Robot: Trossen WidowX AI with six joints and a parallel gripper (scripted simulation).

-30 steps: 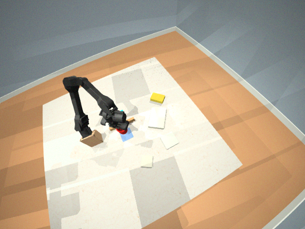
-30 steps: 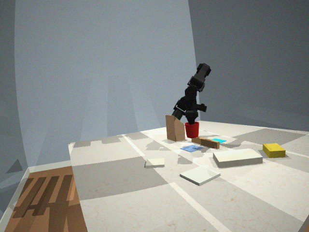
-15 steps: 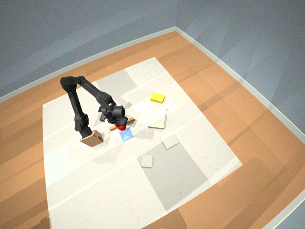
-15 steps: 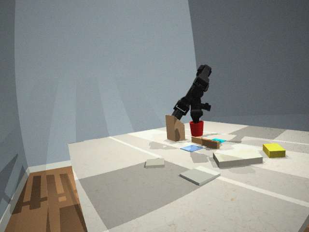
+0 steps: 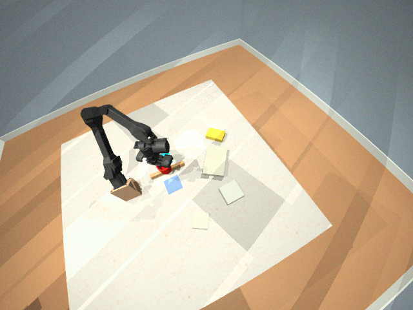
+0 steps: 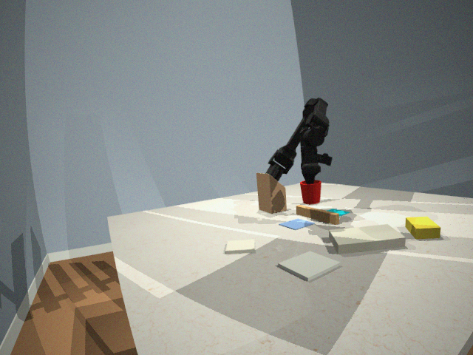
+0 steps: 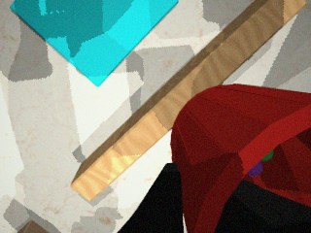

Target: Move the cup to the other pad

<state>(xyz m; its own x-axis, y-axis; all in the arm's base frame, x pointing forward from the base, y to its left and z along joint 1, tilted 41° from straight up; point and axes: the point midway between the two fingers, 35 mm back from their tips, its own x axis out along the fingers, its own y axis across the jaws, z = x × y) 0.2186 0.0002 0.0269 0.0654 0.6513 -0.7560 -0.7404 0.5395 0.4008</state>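
Right now my gripper tip is 11 cm above the cyan pad, 9 cm to the right of it and 2 cm short of it. From my gripper tip the other things lie so: red cup 2 cm to the right, 2 cm ahead; wooden bar 9 cm below, 2 cm ahead; light blue pad 11 cm below, 9 cm to the right, 1 cm ahead.
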